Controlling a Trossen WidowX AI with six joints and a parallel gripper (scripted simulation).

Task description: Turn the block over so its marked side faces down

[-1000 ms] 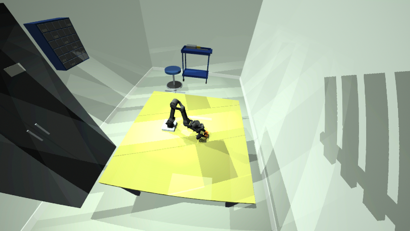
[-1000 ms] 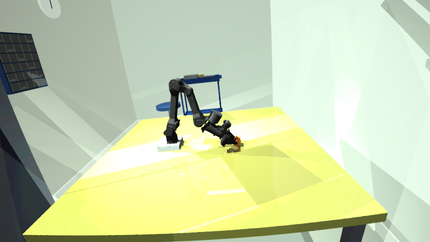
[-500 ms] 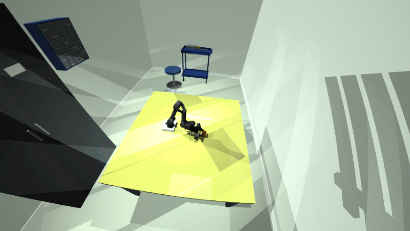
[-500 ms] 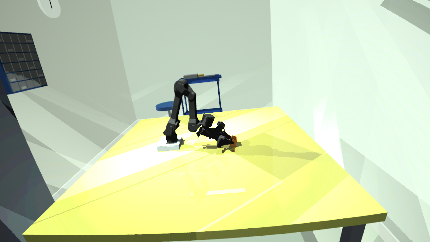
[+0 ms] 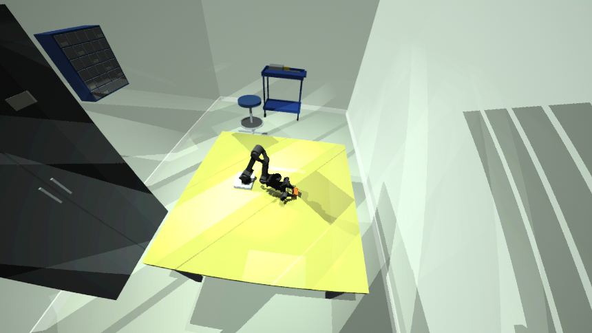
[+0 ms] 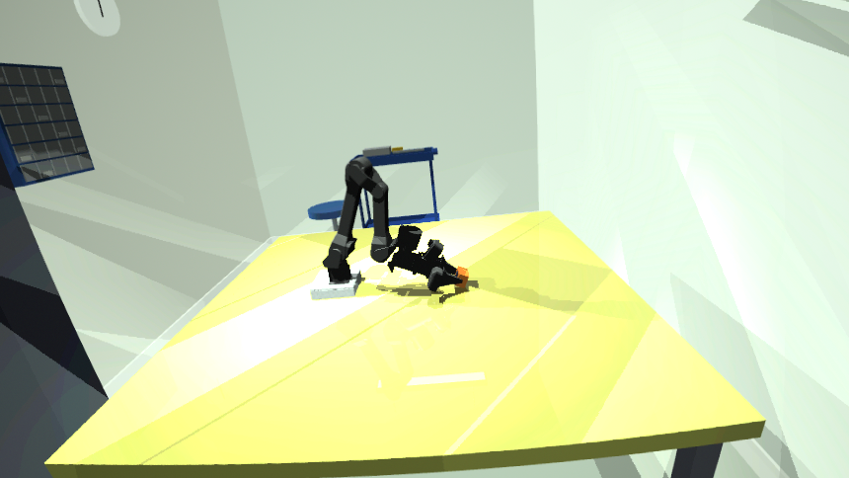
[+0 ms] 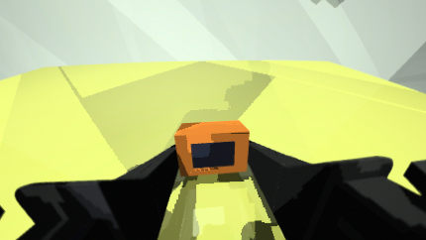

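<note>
Right now the orange block is 10 mm behind my gripper tip.
</note>
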